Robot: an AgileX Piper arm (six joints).
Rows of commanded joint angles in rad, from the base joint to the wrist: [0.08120, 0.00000, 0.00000, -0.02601, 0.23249, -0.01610]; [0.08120, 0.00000, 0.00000, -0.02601, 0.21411, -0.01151]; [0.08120, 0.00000, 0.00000, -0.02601, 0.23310, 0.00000]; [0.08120, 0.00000, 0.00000, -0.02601, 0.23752, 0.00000]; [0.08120, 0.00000, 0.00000, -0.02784, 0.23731, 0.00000]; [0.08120, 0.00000, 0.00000, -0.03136, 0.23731, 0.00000]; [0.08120, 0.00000, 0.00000, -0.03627, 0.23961, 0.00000]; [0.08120, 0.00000, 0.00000, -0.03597, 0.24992, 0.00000]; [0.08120, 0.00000, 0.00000, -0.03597, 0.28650, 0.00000]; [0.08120, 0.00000, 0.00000, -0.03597, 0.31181, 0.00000]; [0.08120, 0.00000, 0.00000, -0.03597, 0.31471, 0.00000]
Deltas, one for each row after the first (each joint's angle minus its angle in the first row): [0.00000, 0.00000, 0.00000, 0.00000, -0.01838, 0.00459]; [0.00000, 0.00000, 0.00000, 0.00000, 0.00061, 0.01610]; [0.00000, 0.00000, 0.00000, 0.00000, 0.00503, 0.01610]; [0.00000, 0.00000, 0.00000, -0.00183, 0.00482, 0.01610]; [0.00000, 0.00000, 0.00000, -0.00535, 0.00482, 0.01610]; [0.00000, 0.00000, 0.00000, -0.01026, 0.00712, 0.01610]; [0.00000, 0.00000, 0.00000, -0.00996, 0.01743, 0.01610]; [0.00000, 0.00000, 0.00000, -0.00996, 0.05401, 0.01610]; [0.00000, 0.00000, 0.00000, -0.00996, 0.07932, 0.01610]; [0.00000, 0.00000, 0.00000, -0.00996, 0.08222, 0.01610]
